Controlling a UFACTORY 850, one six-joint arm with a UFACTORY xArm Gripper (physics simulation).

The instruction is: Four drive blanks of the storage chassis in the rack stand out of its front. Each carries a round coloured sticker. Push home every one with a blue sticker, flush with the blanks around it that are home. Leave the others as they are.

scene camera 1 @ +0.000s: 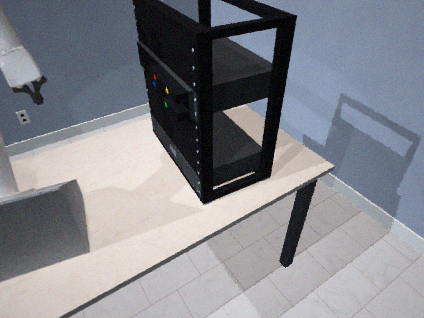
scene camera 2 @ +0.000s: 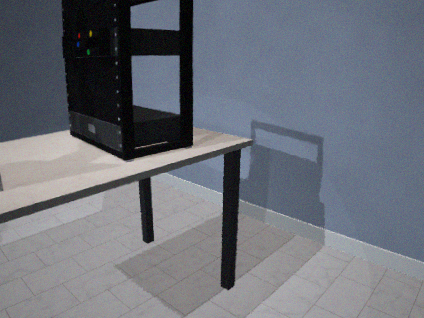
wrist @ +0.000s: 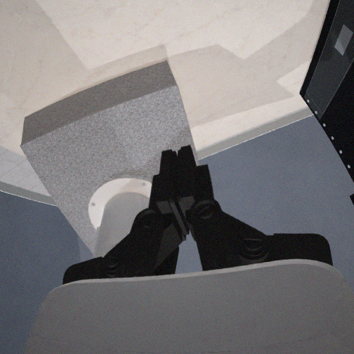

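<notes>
The black rack (scene camera 1: 204, 130) (scene camera 2: 125, 110) (wrist: 332, 122) holds the dark storage chassis. On its front show a blue sticker (scene camera 1: 154, 84) (scene camera 2: 78, 44), a red sticker (scene camera 1: 154, 77) (scene camera 2: 79, 35) just above it, a yellow sticker (scene camera 1: 166, 90) (scene camera 2: 90, 33) and a green sticker (scene camera 1: 166, 104) (scene camera 2: 88, 52). Dark blocks jut out by the yellow and green stickers in scene camera 1. How far the blue and red blanks stand out is too dark to tell. My gripper (scene camera 1: 39, 102) (wrist: 182, 166) is shut and empty, in the air left of the rack, well apart from its front.
The rack stands on the pale table (scene camera 1: 115, 210) (scene camera 2: 30, 187) near its right end. A grey block (scene camera 1: 40, 235) (wrist: 120, 130) stands on the table at the left, and the arm's round base shows on it in the wrist view. A blue wall is behind.
</notes>
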